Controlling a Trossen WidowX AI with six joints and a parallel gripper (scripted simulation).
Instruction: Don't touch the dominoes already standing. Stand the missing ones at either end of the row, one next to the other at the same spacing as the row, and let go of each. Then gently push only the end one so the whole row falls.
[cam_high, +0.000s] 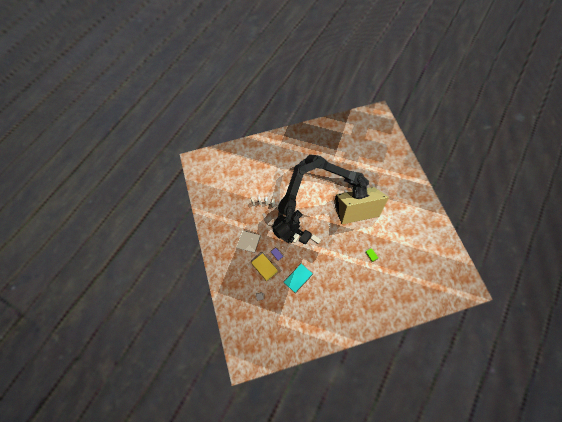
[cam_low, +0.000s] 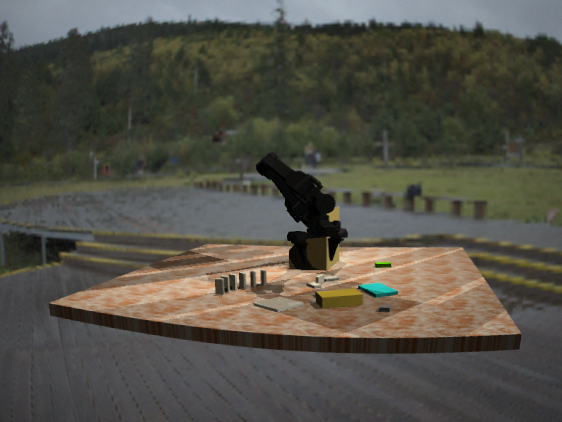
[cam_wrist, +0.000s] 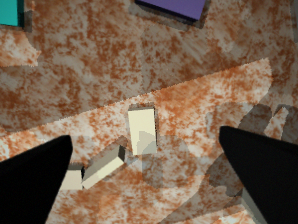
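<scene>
My gripper tip is now 100 mm short of the small purple block, 80 mm above it and 30 mm to the right of it. The rest, counted from my gripper tip: cyan tile: 190 mm to the left, 80 mm below, 50 mm ahead; then white tile: 210 mm ahead, 100 mm to the right, 80 mm below; then yellow block: 180 mm ahead, 70 mm to the left, 70 mm below.
</scene>
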